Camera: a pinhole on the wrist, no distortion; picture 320 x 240 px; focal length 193.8 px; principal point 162.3 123.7 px. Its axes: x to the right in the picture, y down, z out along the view. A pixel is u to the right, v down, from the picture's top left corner.
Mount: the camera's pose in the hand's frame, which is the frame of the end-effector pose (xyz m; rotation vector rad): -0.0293 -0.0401 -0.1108 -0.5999 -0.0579 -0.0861
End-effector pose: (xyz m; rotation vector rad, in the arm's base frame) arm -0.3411 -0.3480 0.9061 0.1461 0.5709 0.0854
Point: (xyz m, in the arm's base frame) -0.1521 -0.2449 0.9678
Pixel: 283 119
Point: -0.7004 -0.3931 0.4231
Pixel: behind the camera
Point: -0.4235 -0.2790 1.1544
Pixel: 67 99
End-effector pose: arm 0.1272 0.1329 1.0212 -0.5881 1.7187 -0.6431
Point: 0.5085 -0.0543 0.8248
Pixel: 269 8
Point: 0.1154 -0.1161 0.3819
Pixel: outside the picture
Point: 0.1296 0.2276 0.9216
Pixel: 193 202
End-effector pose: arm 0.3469 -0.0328 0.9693 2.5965 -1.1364 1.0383
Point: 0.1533 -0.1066 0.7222
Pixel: 61 168
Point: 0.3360 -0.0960 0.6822
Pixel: 109 74
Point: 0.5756 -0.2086 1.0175
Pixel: outside the picture
